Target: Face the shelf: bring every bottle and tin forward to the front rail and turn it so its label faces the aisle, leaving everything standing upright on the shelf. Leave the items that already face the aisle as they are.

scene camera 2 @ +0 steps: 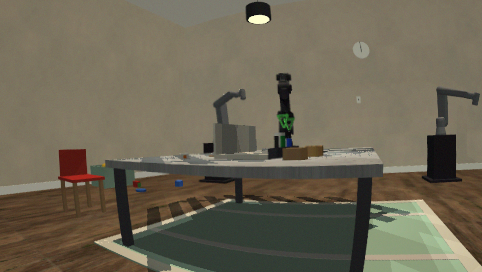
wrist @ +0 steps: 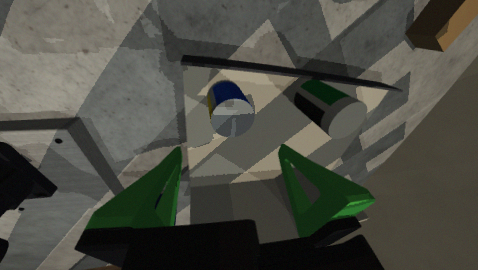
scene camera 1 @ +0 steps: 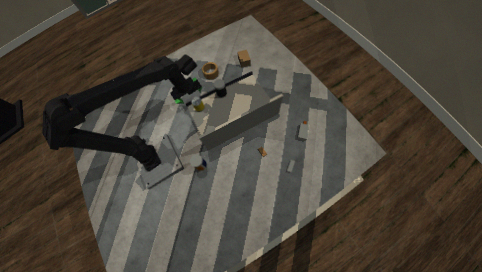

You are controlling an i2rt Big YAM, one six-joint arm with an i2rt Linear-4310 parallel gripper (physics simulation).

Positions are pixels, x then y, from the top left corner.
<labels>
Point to a dark front rail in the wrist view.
At 187,60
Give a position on a brown box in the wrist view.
433,32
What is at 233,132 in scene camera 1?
A grey shelf back panel.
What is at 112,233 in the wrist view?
My gripper.
</labels>
